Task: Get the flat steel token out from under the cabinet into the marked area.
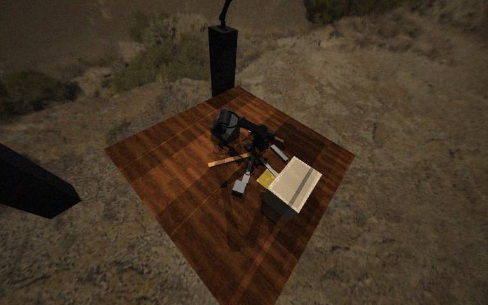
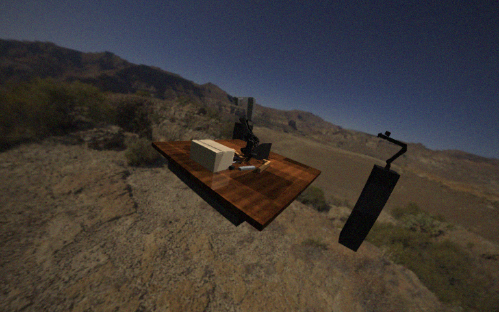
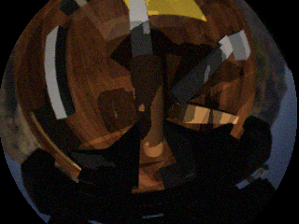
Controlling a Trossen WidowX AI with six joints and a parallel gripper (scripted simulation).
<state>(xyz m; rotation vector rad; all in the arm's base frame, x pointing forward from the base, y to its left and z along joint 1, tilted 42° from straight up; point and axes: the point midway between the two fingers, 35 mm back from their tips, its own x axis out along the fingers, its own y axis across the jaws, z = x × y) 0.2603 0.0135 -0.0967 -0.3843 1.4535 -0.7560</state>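
My gripper tip is now 8 cm short of the grey scraper and 17 cm to the left of it. From my gripper tip the other things lie so: wooden stick: 7 cm behind, 19 cm to the right; grey block: 12 cm ahead, 30 cm to the right, 1 cm above; grey bar: 14 cm ahead, 12 cm to the left.
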